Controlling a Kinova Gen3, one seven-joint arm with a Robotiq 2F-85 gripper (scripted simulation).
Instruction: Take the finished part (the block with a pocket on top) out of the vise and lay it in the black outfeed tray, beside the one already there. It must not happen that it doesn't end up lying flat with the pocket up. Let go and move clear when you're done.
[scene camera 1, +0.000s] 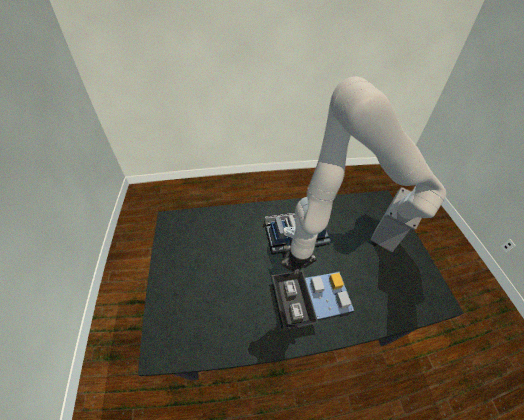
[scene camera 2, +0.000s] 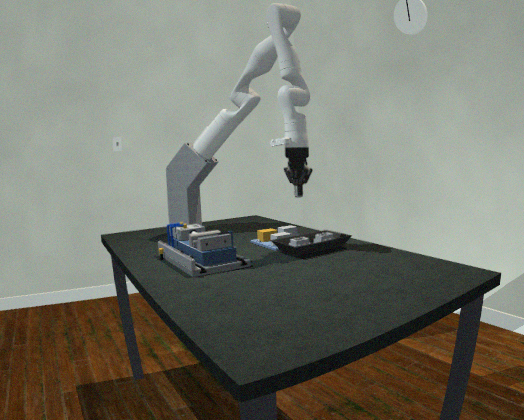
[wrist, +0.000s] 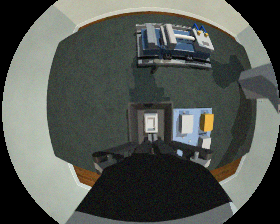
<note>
In view: the gripper (scene camera 2: 298, 197) and a light blue plate (scene camera 1: 321, 306).
The gripper shows as well in the wrist view (wrist: 152, 138). The light blue plate shows as well in the wrist view (wrist: 177, 136).
</note>
